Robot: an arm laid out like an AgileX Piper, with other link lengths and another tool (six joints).
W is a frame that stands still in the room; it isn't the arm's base.
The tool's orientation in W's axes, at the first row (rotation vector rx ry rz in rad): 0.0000 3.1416 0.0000
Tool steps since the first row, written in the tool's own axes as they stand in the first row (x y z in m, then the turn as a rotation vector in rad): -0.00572 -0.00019 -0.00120 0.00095 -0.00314 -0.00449; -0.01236 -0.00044 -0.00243 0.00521 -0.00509 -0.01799; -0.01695 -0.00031 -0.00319 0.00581 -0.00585 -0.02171; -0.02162 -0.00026 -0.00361 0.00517 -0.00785 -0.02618
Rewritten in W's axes. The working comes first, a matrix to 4 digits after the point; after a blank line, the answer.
The tool's axes in the first row as the columns of a matrix, in W's axes (used below as rounded here):
-1.0000 0.0000 0.0000
0.0000 1.0000 0.0000
0.0000 0.0000 -1.0000

0.00572 -0.00019 0.00120 -0.00095 -0.00314 0.00449; 0.01236 -0.00044 0.00243 -0.00521 -0.00509 0.01799; 0.01695 -0.00031 0.00319 -0.00581 -0.00585 0.02171; 0.02162 -0.00026 0.00361 -0.00517 -0.00785 0.02618
